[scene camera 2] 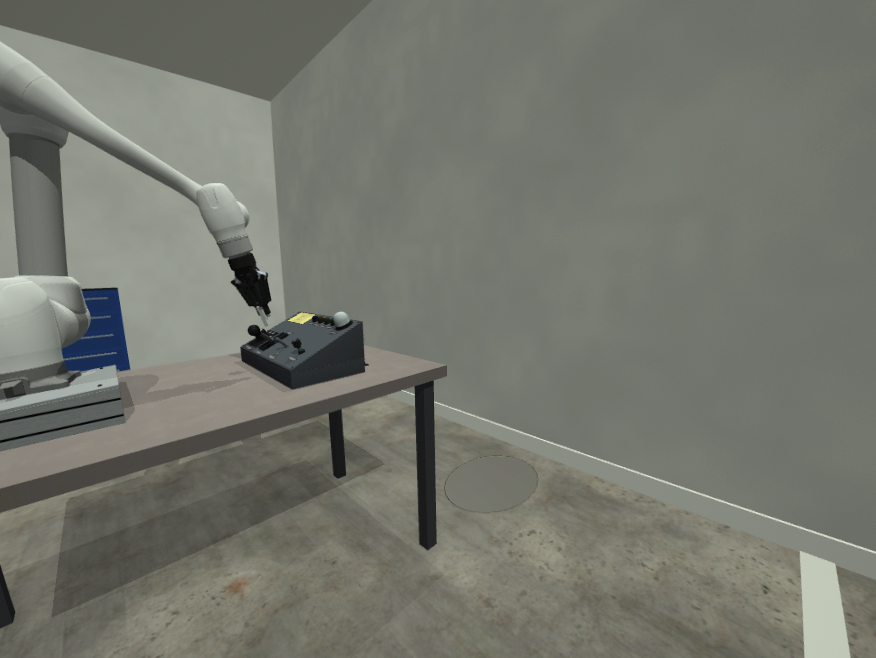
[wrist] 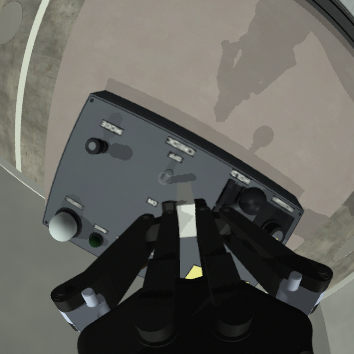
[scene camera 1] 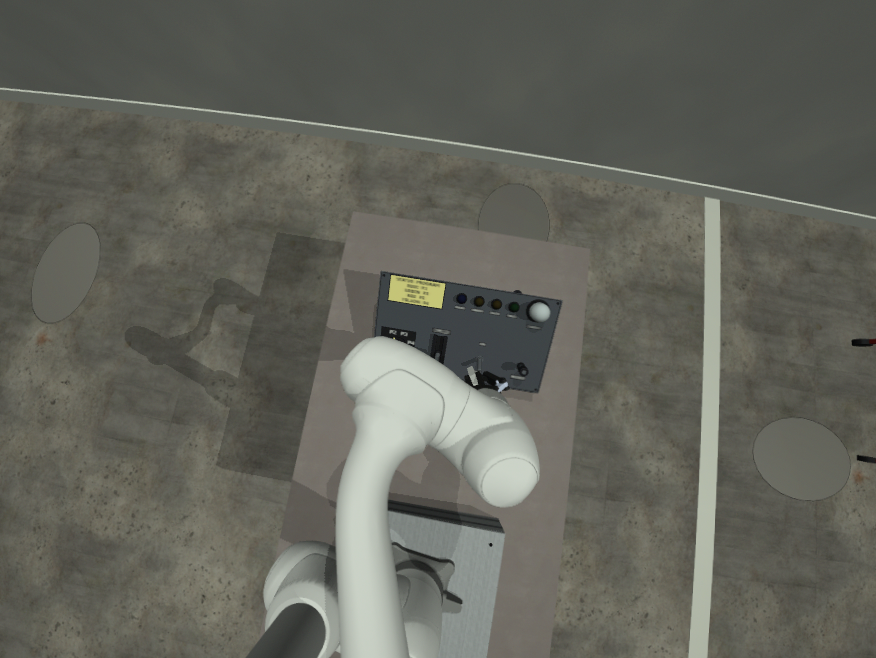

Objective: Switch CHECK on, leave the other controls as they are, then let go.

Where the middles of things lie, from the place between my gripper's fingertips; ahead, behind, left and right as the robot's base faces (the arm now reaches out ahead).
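Scene:
There's the dark grey control panel [scene camera 1: 504, 329], and my gripper is 5 cm to the right of it, 7 cm above it and 12 cm short of it.

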